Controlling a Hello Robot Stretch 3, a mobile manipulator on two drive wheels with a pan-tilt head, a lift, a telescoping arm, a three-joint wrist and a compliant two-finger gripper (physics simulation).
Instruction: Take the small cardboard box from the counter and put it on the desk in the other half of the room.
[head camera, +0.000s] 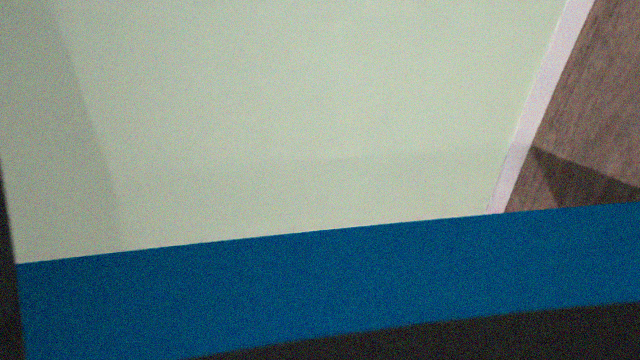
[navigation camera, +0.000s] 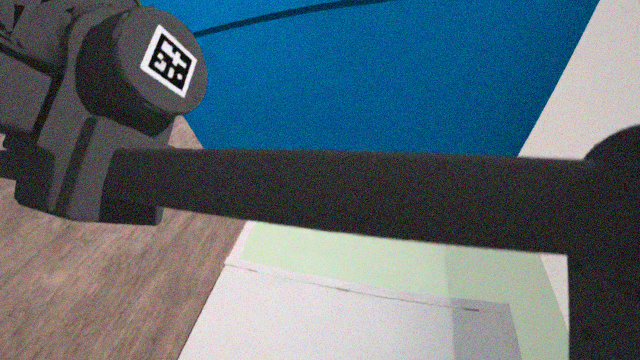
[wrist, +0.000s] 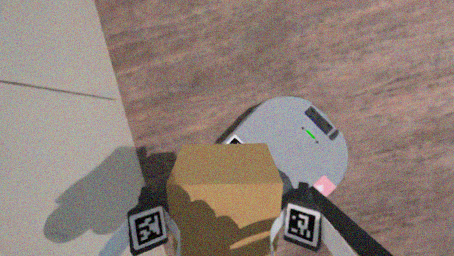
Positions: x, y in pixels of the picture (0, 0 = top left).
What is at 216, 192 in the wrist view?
A small cardboard box.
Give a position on a white door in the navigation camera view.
At 250, 304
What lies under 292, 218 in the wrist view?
My gripper.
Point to a counter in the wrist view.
77, 174
